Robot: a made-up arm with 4 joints.
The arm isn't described. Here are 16 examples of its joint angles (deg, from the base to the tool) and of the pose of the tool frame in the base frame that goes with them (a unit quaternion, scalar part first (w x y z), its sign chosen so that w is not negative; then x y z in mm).
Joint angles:
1: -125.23 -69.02 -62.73 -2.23
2: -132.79 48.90 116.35 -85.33
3: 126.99 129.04 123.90 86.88
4: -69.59 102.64 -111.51 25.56
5: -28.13 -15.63 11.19 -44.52
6: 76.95 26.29 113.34 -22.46
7: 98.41 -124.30 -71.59 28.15
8: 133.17 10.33 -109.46 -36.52
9: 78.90 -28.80 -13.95 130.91
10: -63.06 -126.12 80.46 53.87
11: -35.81 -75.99 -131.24 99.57
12: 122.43 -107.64 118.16 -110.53
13: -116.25 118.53 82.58 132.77
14: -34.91 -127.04 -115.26 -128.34
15: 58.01 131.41 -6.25 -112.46
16: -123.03 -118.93 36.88 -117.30
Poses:
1: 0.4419 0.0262 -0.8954 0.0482 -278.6 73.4 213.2
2: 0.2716 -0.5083 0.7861 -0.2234 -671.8 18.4 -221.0
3: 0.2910 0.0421 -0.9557 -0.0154 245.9 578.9 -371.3
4: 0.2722 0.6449 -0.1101 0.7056 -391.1 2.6 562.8
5: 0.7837 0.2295 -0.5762 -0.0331 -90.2 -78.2 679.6
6: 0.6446 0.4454 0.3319 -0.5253 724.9 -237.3 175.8
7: 0.4029 0.3631 0.8004 -0.2555 191.0 156.4 -75.7
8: 0.3335 -0.0777 0.3746 0.8616 28.8 -171.4 -64.8
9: 0.2551 -0.1161 -0.9583 -0.0567 401.9 -33.1 -51.8
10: 0.2291 -0.5090 -0.0184 -0.8295 357.5 57.6 289.2
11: 0.7524 -0.1760 0.4679 -0.4290 297.4 127.4 282.1
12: 0.3870 0.4107 0.0403 0.8245 -277.1 -51.5 139.7
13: 0.9413 0.1748 0.1367 -0.2543 -493.9 539.2 276.7
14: 0.1449 0.0704 -0.9841 -0.0747 153.0 375.1 316.9
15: 0.3211 -0.0775 -0.1652 0.9293 306.9 232.5 154.0
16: 0.1053 -0.9766 0.1812 -0.0489 -121.7 -64.4 328.3
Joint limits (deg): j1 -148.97..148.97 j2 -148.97..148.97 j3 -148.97..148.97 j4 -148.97..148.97
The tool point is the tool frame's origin. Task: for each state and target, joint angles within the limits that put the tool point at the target. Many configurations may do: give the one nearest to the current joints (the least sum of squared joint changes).
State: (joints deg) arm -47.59 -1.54 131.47 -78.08
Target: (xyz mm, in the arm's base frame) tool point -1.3 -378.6 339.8
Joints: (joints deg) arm -78.74 -43.92 148.97 -73.30
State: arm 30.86 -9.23 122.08 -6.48
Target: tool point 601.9 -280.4 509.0
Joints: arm 46.68 15.16 101.14 -15.73
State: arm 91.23 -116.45 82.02 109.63
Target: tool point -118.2 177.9 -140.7
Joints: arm 80.81 -148.97 77.52 148.20
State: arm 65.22 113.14 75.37 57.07
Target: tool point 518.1 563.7 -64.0
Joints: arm 87.62 112.26 79.83 59.47
